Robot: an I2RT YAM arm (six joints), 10 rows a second.
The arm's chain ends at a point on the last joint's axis. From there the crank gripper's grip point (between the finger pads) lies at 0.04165 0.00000 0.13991 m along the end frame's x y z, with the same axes.
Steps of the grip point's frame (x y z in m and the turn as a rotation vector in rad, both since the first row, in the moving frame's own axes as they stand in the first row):
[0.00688, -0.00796, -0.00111, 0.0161, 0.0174, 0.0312]
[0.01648, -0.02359, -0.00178, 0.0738, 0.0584, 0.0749]
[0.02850, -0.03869, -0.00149, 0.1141, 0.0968, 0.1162]
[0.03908, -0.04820, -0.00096, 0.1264, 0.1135, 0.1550]
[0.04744, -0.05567, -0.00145, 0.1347, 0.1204, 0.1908]
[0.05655, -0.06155, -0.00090, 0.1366, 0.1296, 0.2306]
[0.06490, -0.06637, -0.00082, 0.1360, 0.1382, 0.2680]
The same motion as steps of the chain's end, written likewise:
[0.00444, -0.00705, -0.00036, 0.0161, 0.0174, 0.0312]
[0.00813, -0.01680, 0.00115, 0.0738, 0.0584, 0.0749]
[0.01459, -0.02865, 0.00380, 0.1141, 0.0968, 0.1162]
[0.02274, -0.03859, 0.00533, 0.1264, 0.1135, 0.1550]
[0.03005, -0.04683, 0.00525, 0.1347, 0.1204, 0.1908]
[0.03794, -0.05462, 0.00623, 0.1366, 0.1296, 0.2306]
[0.04526, -0.06160, 0.00669, 0.1360, 0.1382, 0.2680]

